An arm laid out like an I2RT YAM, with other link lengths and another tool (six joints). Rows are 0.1 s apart.
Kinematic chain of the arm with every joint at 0, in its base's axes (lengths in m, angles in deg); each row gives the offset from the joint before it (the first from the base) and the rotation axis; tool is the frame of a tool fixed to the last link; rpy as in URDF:
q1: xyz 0 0 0.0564 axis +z
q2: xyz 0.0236 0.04 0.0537 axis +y
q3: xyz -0.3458 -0.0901 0 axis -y
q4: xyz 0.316 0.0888 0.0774 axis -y
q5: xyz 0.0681 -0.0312 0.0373 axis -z
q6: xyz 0.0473 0 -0.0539 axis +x
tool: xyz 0.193 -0.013 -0.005 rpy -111.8 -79.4 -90
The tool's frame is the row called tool.
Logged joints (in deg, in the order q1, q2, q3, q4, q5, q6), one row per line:
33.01 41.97 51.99 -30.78 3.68 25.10
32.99 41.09 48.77 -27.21 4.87 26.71
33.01 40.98 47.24 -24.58 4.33 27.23
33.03 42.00 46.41 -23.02 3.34 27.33
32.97 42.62 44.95 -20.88 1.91 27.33
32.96 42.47 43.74 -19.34 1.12 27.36
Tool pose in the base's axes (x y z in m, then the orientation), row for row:
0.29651 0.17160 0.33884 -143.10 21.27 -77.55
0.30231 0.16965 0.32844 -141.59 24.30 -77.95
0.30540 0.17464 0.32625 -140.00 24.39 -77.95
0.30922 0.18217 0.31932 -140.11 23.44 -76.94
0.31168 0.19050 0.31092 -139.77 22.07 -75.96
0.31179 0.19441 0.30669 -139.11 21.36 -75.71
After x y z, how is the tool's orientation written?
As a rotation vector, in degrees.
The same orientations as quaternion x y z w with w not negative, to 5 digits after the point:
-0.86345 0.12834 -0.46793 0.13791
-0.85726 0.14712 -0.47195 0.14396
-0.85322 0.14864 -0.47506 0.15571
-0.85605 0.14321 -0.47009 0.16027
-0.85785 0.13546 -0.46621 0.16848
-0.85699 0.13159 -0.46641 0.17526

